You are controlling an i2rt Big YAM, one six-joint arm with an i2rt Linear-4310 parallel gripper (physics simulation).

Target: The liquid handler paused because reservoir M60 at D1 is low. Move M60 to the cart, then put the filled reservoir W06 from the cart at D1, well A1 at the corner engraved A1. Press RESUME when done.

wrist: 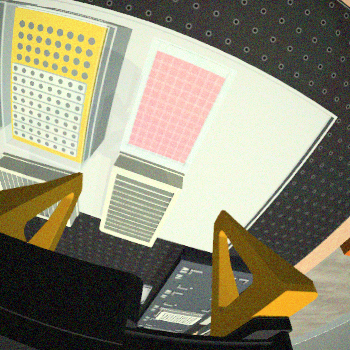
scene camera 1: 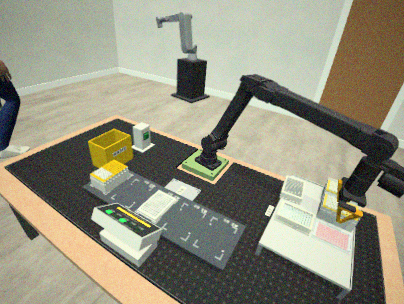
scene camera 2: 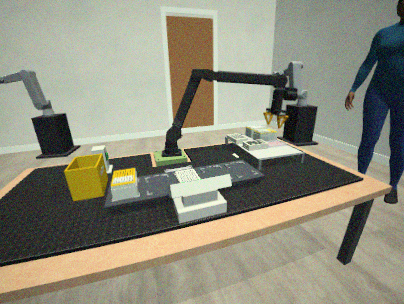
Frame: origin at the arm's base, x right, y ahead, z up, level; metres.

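Seen in the pictures: gripper, fingertip midpoint: (wrist: pixel 151 199) (scene camera 1: pixel 338 211) (scene camera 2: pixel 273 126); arm's base, origin of the base link: (scene camera 1: pixel 208 162) (scene camera 2: pixel 171 154).
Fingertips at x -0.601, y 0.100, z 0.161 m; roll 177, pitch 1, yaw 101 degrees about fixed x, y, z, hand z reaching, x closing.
Offsets run from my fingertips to a thing's top centre. "spot": to the spot under its first point. Level surfaces: height alone.
My gripper (scene camera 1: pixel 350 216) (scene camera 2: pixel 276 125) (wrist: pixel 151 199) is open and empty, above the far side of the white cart @[dz -0.111, dx +0.052, dy -0.052 m] (scene camera 1: pixel 300 250) (wrist: pixel 265 125). A ribbed trough reservoir @[dz -0.086, dx +0.112, dy +0.010 m] (scene camera 1: pixel 295 216) (wrist: pixel 141 206) stands on the cart beside a pink plate @[dz -0.103, dx -0.022, dy -0.006 m] (scene camera 1: pixel 332 236) (wrist: pixel 175 107). A second, greyer reservoir @[dz -0.086, dx +0.175, dy -0.137 m] (scene camera 1: pixel 293 186) stands at the cart's back left; a finger partly covers it in the wrist view. The labels M60 and W06 are not readable. The dark deck @[dz -0.130 m] (scene camera 1: pixel 225 245) (scene camera 2: pixel 155 185) has no labware at its cart-side end, where D1 lies. The console @[spot: dz -0.052, dx +0.499, dy +0.450 m] (scene camera 1: pixel 125 220) shows green buttons; RESUME is not readable.
Yellow-topped tip racks @[dz -0.047, dx -0.009, dy -0.113 m] (scene camera 1: pixel 331 201) (wrist: pixel 52 85) stand tall on the cart. A white plate @[dz -0.115, dx +0.532, dy +0.299 m] (scene camera 1: pixel 156 205) (scene camera 2: pixel 186 175) and a tip rack @[dz -0.065, dx +0.776, dy +0.342 m] (scene camera 1: pixel 109 176) (scene camera 2: pixel 124 183) are on the deck. A yellow waste bin @[dz -0.042, dx +0.960, dy +0.224 m] (scene camera 1: pixel 110 149) (scene camera 2: pixel 86 177) and a small white device @[dz -0.047, dx +0.974, dy +0.028 m] (scene camera 1: pixel 142 136) stand beyond.
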